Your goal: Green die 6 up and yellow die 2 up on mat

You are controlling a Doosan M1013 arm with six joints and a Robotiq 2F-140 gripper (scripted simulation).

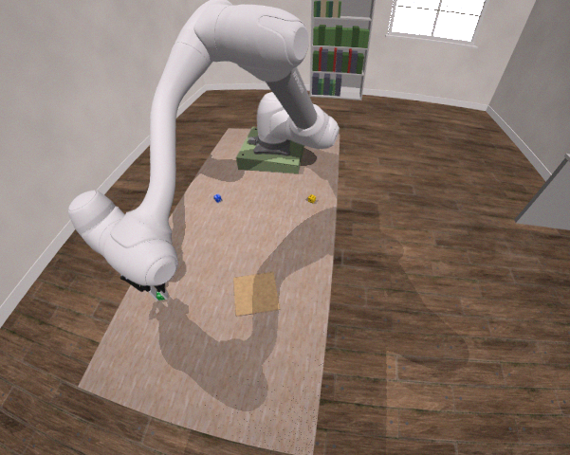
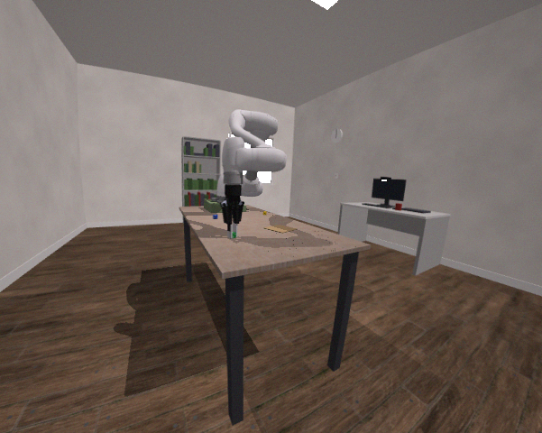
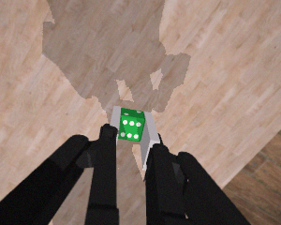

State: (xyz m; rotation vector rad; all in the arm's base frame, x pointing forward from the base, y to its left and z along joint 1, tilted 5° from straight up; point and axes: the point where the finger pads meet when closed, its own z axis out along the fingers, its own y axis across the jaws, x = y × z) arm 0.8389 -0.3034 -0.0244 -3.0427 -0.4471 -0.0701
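My gripper is now 20 mm above the green die. Round my hand: tan mat 40 mm behind, 320 mm to the left, 30 mm below; then blue die 480 mm behind, 90 mm to the left, 20 mm below; then yellow die 490 mm behind, 500 mm to the left, 20 mm below.
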